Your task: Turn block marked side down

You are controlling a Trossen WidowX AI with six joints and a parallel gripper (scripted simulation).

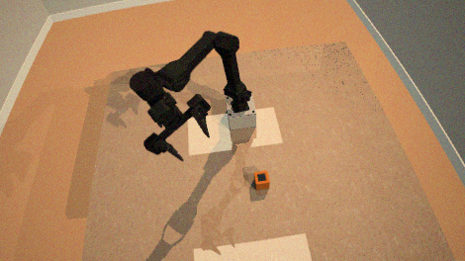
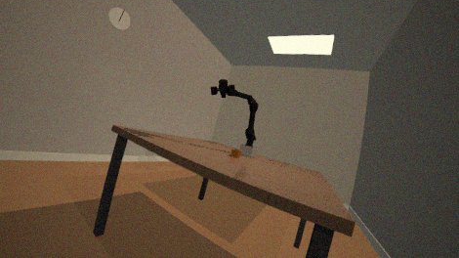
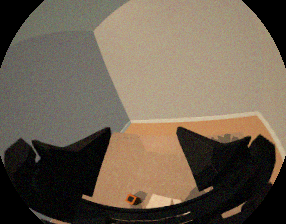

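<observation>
Right now my gripper tip is 42 cm above the orange block, 19 cm to the right of it and 9 cm past it.
</observation>
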